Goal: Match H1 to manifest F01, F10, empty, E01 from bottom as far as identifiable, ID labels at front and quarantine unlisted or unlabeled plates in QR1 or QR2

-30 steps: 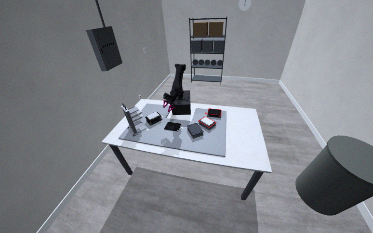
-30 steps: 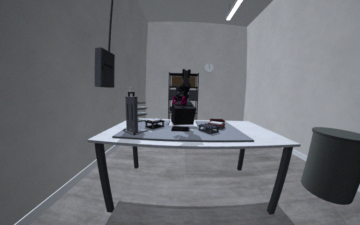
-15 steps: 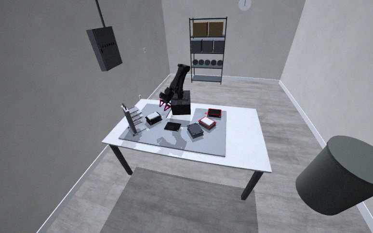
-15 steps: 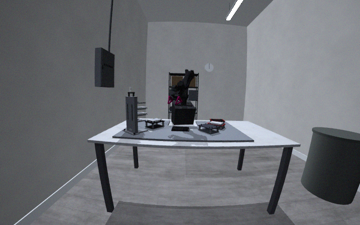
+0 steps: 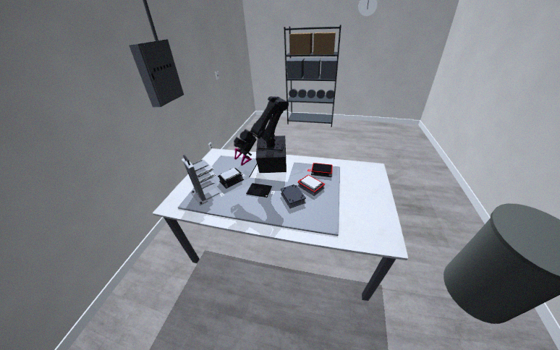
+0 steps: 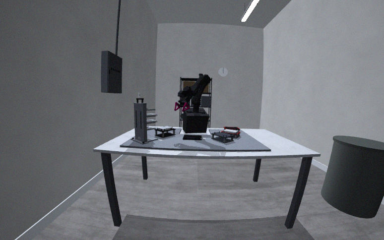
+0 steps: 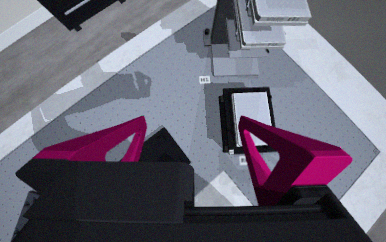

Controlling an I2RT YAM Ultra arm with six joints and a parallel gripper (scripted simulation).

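Now: the black regrip nest 70 mm behind my hand, 130 mm to the right of it and 190 mm below it. Also, from my hand: H1 tag (100 mm ahead, 150 mm to the right, 250 mm below).
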